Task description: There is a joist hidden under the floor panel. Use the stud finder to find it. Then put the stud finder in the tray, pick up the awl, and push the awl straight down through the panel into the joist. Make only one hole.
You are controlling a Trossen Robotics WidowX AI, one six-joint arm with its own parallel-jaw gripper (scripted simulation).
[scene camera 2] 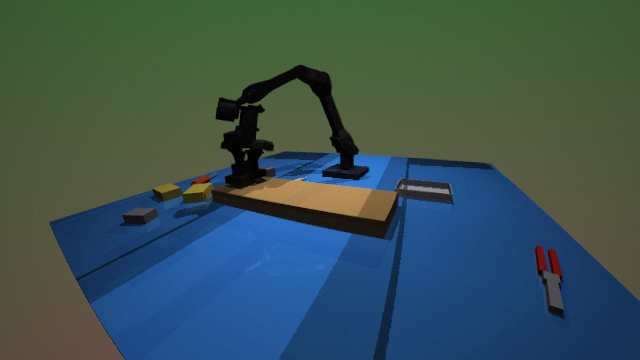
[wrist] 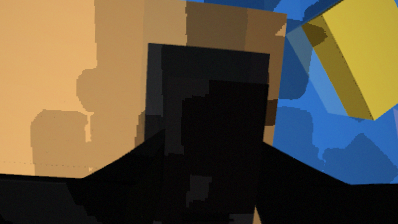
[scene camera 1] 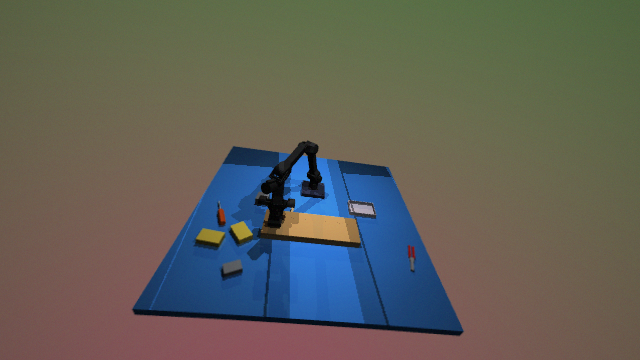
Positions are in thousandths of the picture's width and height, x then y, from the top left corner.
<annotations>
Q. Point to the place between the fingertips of my gripper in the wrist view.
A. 516, 618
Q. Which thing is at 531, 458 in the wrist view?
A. A stud finder.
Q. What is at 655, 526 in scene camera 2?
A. A grey tray.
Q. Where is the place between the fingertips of my gripper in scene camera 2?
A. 382, 479
</annotations>
